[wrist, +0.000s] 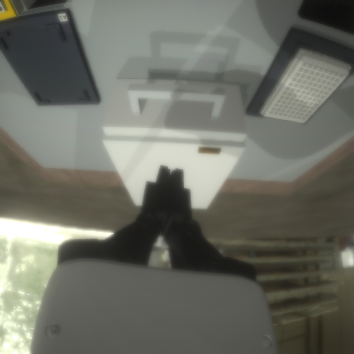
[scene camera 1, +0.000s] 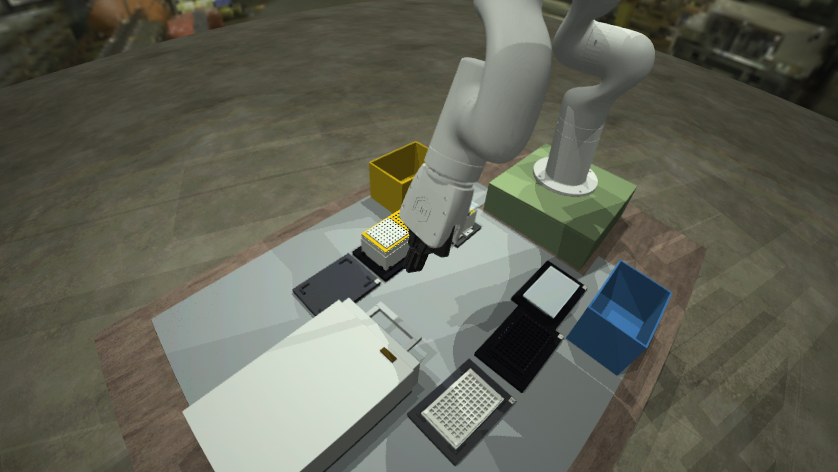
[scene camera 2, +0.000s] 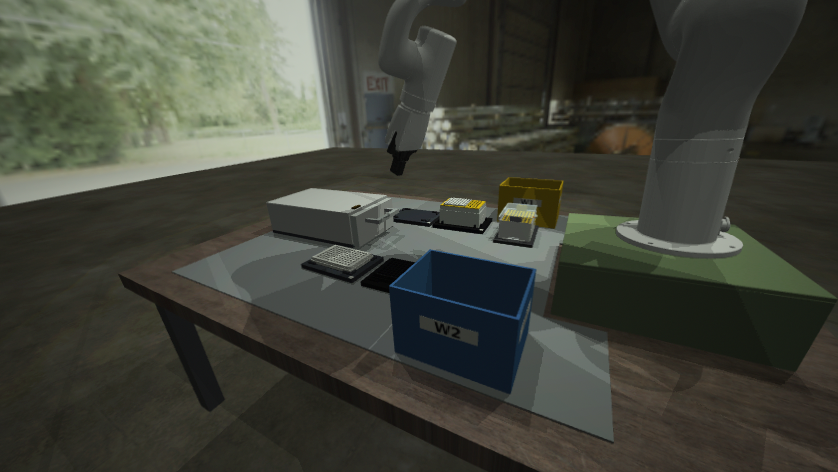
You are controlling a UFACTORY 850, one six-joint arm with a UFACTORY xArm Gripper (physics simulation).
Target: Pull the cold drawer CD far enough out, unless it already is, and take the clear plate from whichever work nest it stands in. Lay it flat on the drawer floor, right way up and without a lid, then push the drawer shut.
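My gripper (scene camera 1: 414, 267) (scene camera 2: 397, 171) (wrist: 166, 180) is shut with nothing between its fingers. It hangs high above the table, apart from the drawer unit. The white drawer unit (scene camera 1: 293, 398) (scene camera 2: 310, 216) (wrist: 142, 160) has its grey front (scene camera 2: 372, 231) (wrist: 234, 112) close against the body, so the drawer looks shut. Its handle (scene camera 2: 377, 221) (wrist: 175, 95) sticks out in front. The drawer's inside is hidden. I cannot make out the clear plate in any view. A dark grey nest (scene camera 1: 337, 284) (scene camera 2: 416, 216) (wrist: 50, 60) beside the unit is bare.
An opaque gridded plate (scene camera 1: 463, 407) (scene camera 2: 340, 257) (wrist: 307, 85) sits on another nest. A black nest (scene camera 1: 518, 348) and one bearing a pale flat piece (scene camera 1: 551, 290) follow. Blue bin W2 (scene camera 1: 606, 345) (scene camera 2: 448, 351), yellow bin W1 (scene camera 1: 387, 184) (scene camera 2: 551, 205) and tip racks (scene camera 1: 384, 252) (scene camera 2: 516, 225) stand around.
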